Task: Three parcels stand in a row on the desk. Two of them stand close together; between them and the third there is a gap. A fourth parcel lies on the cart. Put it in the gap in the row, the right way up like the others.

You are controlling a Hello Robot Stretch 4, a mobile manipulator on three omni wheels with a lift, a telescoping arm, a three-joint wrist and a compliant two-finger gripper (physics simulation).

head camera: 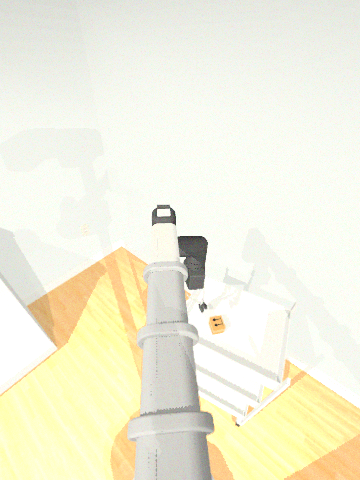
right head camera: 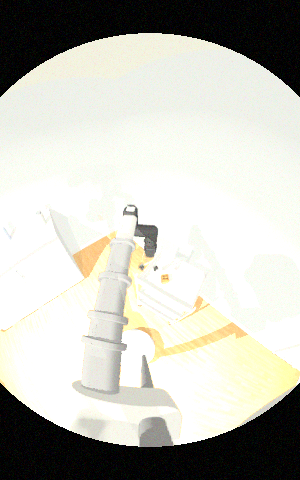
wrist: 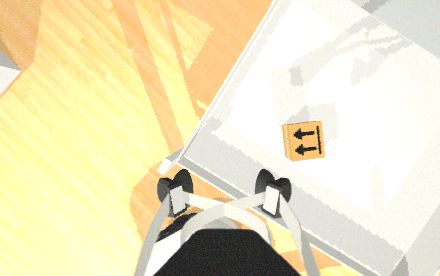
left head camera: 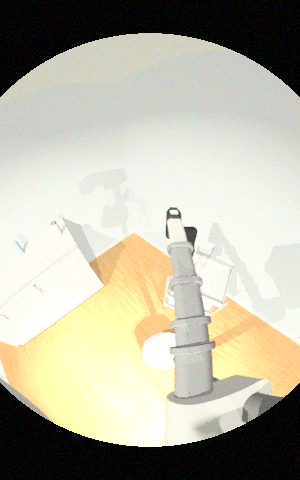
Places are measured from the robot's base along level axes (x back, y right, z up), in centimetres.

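Where they show: gripper, fingertip midpoint: (head camera: 190,311) (right head camera: 147,269) (wrist: 223,184); robot's base, origin of the base link: (right head camera: 134,347) (left head camera: 162,349).
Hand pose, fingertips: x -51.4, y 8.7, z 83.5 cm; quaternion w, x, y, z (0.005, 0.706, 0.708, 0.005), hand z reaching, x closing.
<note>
Things, the pixels of their top centre, and the offset from my fingertips. "pt": a spot on its surface instead.
- fourth parcel, middle of its top: (wrist: 307,141) (head camera: 217,321) (right head camera: 164,276) dx -3.2, dy +12.8, dz -14.9 cm
- white cart, surface spot: (wrist: 395,150) (head camera: 254,329) pt dx -1.3, dy +29.8, dz -19.9 cm
The fourth parcel (head camera: 217,324) (right head camera: 165,278) (wrist: 304,141) is a small orange-brown box. It lies on the white cart (head camera: 250,325) (right head camera: 187,285) (wrist: 395,150) with its two black arrows and bar facing up; in the wrist view the arrows point left. My gripper (right head camera: 148,268) (wrist: 223,184) is open and empty, with its dark fingertips apart. It hangs above the cart's edge, to the left of and below the parcel in the wrist view, not touching it. In the head camera view the arm hides part of the gripper. The row of three parcels on the desk does not show.
A white cabinet (left head camera: 55,295) (right head camera: 45,280) with handles stands at the left, with small items on top, one light blue (left head camera: 18,246). Walls meet in a corner behind the arm. The cart has raised edges and lower shelves. My telescoping arm (head camera: 170,365) (left head camera: 190,305) (right head camera: 112,295) reaches out toward the wall.
</note>
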